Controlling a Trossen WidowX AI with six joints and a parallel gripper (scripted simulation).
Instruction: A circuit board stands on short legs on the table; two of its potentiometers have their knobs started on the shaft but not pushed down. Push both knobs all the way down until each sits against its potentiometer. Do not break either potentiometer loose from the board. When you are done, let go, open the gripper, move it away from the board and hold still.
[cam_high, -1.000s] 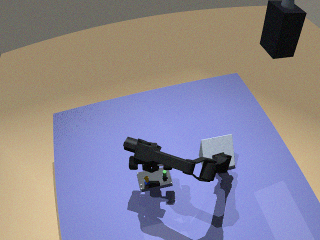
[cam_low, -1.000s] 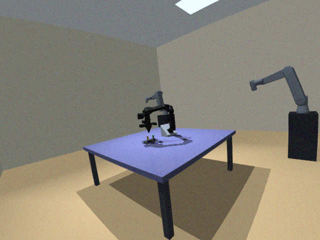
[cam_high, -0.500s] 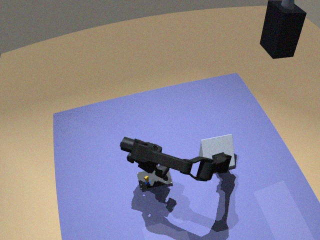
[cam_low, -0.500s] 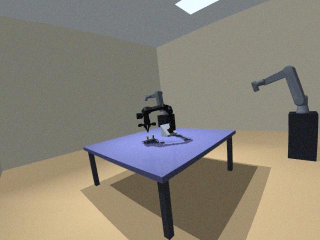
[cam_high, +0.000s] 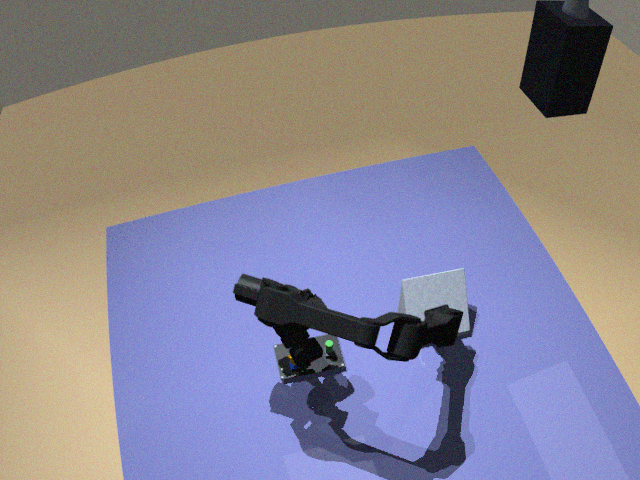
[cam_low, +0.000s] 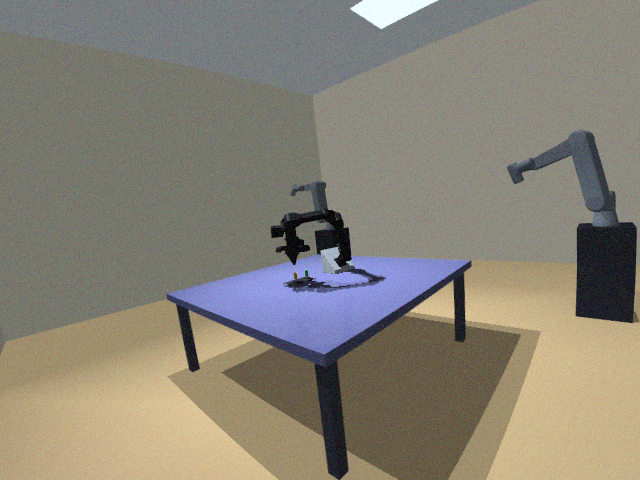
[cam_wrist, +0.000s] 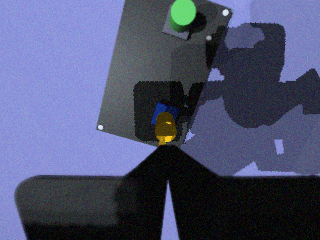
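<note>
The orange knob is 1 cm ahead of my gripper tip and 6 cm below it. The rest, counted from my gripper tip: green knob (9 cm behind, 1 cm to the right, 7 cm below).
</note>
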